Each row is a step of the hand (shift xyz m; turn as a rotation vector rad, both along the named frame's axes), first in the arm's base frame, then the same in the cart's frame.
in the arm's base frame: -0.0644 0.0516 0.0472 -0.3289 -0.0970 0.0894
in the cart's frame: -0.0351 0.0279 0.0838 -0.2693 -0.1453 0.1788
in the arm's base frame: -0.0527 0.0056 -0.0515 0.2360 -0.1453 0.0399
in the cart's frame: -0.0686 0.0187 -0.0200 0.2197 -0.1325 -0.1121
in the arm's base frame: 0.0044 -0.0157 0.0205 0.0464 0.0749 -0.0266
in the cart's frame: 0.0112 -0.0213 0.0103 0.0369 0.0827 -0.0166
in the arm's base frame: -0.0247 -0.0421 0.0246 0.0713 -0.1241 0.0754
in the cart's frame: -0.0155 -0.0496 0.0169 0.0864 -0.1366 -0.0071
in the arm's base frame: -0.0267 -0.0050 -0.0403 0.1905 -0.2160 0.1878
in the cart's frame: -0.0412 0.0069 -0.0248 0.2339 -0.2519 0.0083
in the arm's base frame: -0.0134 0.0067 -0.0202 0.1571 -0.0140 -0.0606
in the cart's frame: -0.0200 0.0121 -0.0094 0.1167 0.0187 -0.1208
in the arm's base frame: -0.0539 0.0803 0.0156 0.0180 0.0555 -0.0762
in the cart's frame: -0.0364 0.0662 0.0623 -0.0108 0.0790 -0.0534
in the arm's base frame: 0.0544 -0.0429 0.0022 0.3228 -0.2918 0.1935
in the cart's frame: 0.0471 -0.0370 -0.0349 0.3506 -0.3152 -0.0668
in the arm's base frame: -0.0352 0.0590 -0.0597 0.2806 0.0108 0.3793
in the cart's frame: -0.0521 0.0729 -0.0163 0.4118 -0.0965 0.2094
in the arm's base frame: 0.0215 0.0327 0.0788 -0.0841 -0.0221 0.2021
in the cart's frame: 0.0544 0.0059 0.0689 0.0051 -0.0947 0.1985
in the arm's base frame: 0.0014 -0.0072 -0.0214 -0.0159 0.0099 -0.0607
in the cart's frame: -0.0081 0.0005 -0.0211 -0.0387 0.0285 -0.0416
